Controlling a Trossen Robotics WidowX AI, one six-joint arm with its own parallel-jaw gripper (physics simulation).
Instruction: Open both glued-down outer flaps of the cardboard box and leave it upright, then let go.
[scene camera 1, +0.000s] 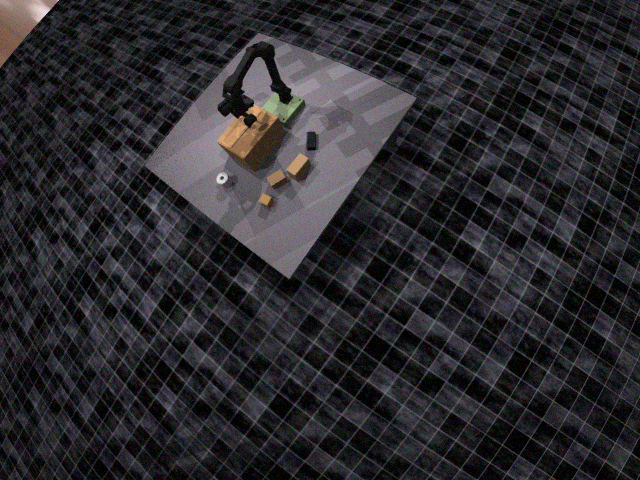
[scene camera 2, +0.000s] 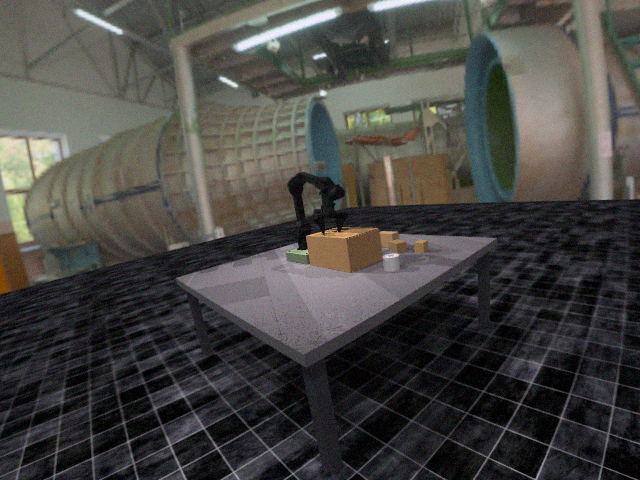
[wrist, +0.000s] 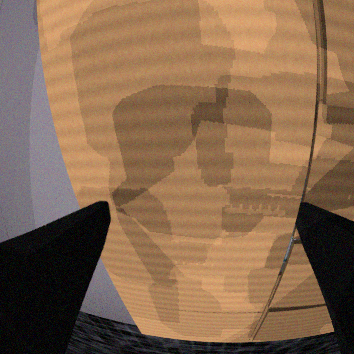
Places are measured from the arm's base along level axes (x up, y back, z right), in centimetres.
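Pixels of known places: gripper, fingertip midpoint: (scene camera 1: 243, 122) (scene camera 2: 331, 233) (wrist: 206, 212); arm's base, origin of the base link: (scene camera 1: 286, 98) (scene camera 2: 304, 248).
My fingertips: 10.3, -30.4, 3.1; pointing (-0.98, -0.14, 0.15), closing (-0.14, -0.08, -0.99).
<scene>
For each thing: its top centre in the pictures, then the offset to it from my fingertips, as dx, dy, dz. "pt": a spot on its surface instead. Level surfaces: height alone.
- cardboard box, middle of its top: (wrist: 291, 248) (scene camera 2: 341, 232) (scene camera 1: 246, 129) +0.1, -2.3, -4.4
- long dark seam, surface spot: (wrist: 314, 135) pt -0.8, +3.4, -4.6
- table, its level: dx -15.5
- white roll, middle of its top: (scene camera 2: 390, 255) (scene camera 1: 222, 178) -9.4, -31.6, -4.9
- black block, middle of its top: (scene camera 1: 310, 139) -12.1, +15.8, -32.9
The cardboard box (scene camera 1: 258, 149) (scene camera 2: 330, 252) (wrist: 165, 65) stands upright on the table. In the second scene view its top looks nearly flat, with no flap standing up. In the wrist view one broad outer flap lies flat left of a long dark seam (wrist: 314, 135), where a short bluish strip shows. Right of the seam, dark cross edges show; I cannot tell how the other outer flap lies. My gripper (scene camera 1: 250, 121) (scene camera 2: 332, 231) (wrist: 206, 212) is open and empty, pointing down close above the box top. Its right finger is beside the seam, its left finger near the box's edge. Contact cannot be told.
The arm's base is on a green plate (scene camera 1: 273, 107) (scene camera 2: 296, 255) beside the box. On the table (scene camera 1: 289, 253) (scene camera 2: 289, 315) are a white roll (scene camera 1: 222, 178) (scene camera 2: 391, 262), a black block (scene camera 1: 311, 140) and three small cardboard-coloured blocks (scene camera 1: 298, 165) (scene camera 1: 276, 178) (scene camera 1: 265, 199).
</scene>
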